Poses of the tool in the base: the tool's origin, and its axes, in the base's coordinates. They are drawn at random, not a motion.
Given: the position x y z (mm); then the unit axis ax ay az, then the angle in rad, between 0 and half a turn.
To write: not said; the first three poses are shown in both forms.
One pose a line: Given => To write
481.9 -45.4 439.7 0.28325 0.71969 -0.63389 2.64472 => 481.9 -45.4 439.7 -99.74 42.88 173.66
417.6 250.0 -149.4 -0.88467 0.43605 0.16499 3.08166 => 417.6 250.0 -149.4 174.51 18.53 -53.37
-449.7 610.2 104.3 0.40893 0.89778 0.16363 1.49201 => -449.7 610.2 104.3 79.22 56.44 65.10
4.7 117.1 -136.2 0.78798 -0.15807 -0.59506 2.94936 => 4.7 117.1 -136.2 129.72 64.02 -55.39
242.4 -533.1 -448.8 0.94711 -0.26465 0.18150 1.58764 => 242.4 -533.1 -448.8 88.94 -26.07 -4.69
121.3 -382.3 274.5 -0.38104 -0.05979 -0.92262 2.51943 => 121.3 -382.3 274.5 -9.49 -42.23 -137.90
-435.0 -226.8 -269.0 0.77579 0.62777 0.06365 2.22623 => -435.0 -226.8 -269.0 131.59 24.72 66.71
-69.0 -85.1 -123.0 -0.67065 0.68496 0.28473 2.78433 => -69.0 -85.1 -123.0 169.59 37.54 -94.75
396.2 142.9 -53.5 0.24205 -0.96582 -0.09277 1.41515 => 396.2 142.9 -53.5 62.73 -69.26 -54.73
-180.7 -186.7 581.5 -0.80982 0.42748 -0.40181 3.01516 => -180.7 -186.7 581.5 -146.47 -36.46 -66.99
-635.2 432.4 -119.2 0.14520 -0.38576 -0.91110 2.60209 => -635.2 432.4 -119.2 46.75 2.73 -145.06
